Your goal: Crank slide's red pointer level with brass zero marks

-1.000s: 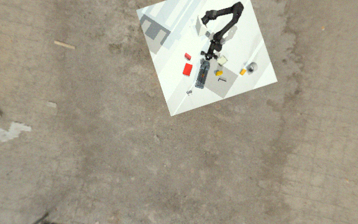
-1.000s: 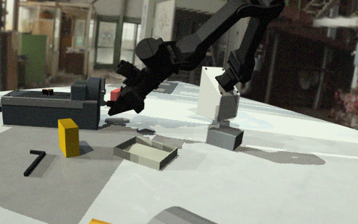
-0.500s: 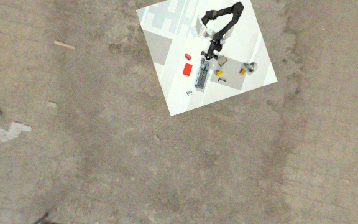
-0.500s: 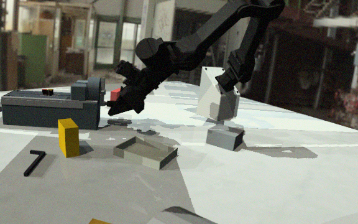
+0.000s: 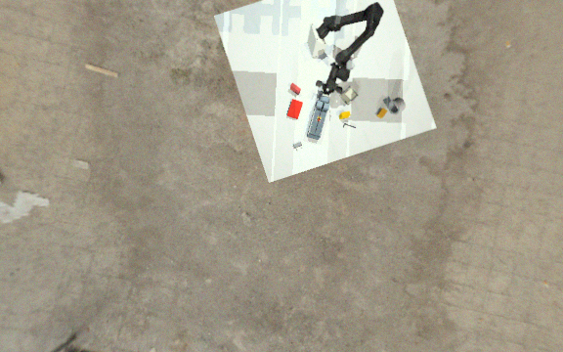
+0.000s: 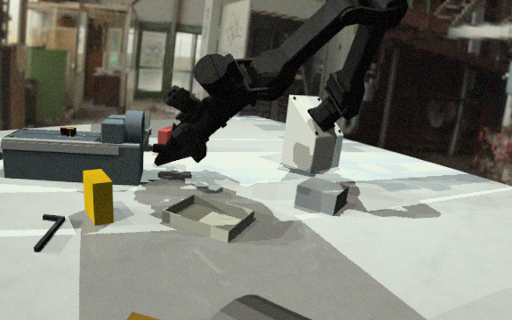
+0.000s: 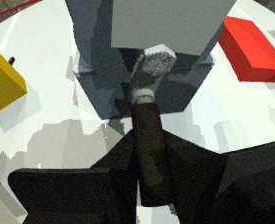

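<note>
My gripper tip is 3 cm below the dark crank handle, 1 cm to the right of it and 1 cm past it. From my gripper tip the other things lie so: red pointer 13 cm ahead, 12 cm to the right, 5 cm above; shallow grey tray 19 cm to the left, 5 cm ahead, 3 cm below; yellow block 17 cm ahead, 8 cm to the left.
</note>
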